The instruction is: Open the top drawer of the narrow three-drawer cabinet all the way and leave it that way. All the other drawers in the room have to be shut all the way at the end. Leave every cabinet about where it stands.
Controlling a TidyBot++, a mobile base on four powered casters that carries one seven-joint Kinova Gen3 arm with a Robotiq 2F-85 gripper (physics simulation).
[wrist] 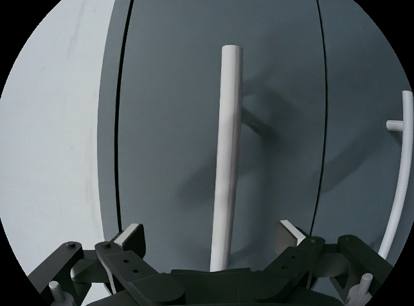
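The dark grey front of the top drawer (165, 115) of the narrow cabinet fills the middle of the wrist view, turned so that its light grey bar handle (229, 130) runs up and down the picture. The drawer looks shut, with thin dark gaps at both sides. My gripper (209, 238) is open, facing the front, with one finger to each side of the handle's line. The fingers do not touch the handle. The handle's lower end is hidden behind the gripper body.
The cabinet's top board edge (106, 130) runs down the left of the drawer, with the pale wall (50, 125) beyond. The second drawer (357, 75) is at the right, and its handle (406, 145) stands out near the view's right edge.
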